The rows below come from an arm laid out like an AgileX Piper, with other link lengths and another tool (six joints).
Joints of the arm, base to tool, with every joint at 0 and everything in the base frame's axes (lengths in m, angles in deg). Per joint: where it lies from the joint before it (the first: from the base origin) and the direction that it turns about. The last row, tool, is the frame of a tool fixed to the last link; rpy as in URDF.
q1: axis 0 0 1 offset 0 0 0.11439
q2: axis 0 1 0 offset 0 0 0
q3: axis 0 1 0 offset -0.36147 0 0.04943
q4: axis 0.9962 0 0.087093 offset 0.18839 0 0.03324
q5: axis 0 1 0 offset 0 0 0
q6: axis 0.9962 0 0.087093 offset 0.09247 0 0.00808
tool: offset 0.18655 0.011 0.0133 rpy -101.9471 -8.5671 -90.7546
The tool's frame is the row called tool.
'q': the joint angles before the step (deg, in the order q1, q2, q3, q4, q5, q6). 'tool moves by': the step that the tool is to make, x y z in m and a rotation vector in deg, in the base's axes. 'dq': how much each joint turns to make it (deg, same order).
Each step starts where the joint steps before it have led.
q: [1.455 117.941 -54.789 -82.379 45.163 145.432]
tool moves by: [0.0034 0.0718 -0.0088 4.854 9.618 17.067]
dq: [4.276 -4.106 0.009 10.588 -8.541 -23.931]
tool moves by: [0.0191 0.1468 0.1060 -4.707 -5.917 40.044]
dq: [12.550 -16.067 -0.004 1.374 -10.852 -29.415]
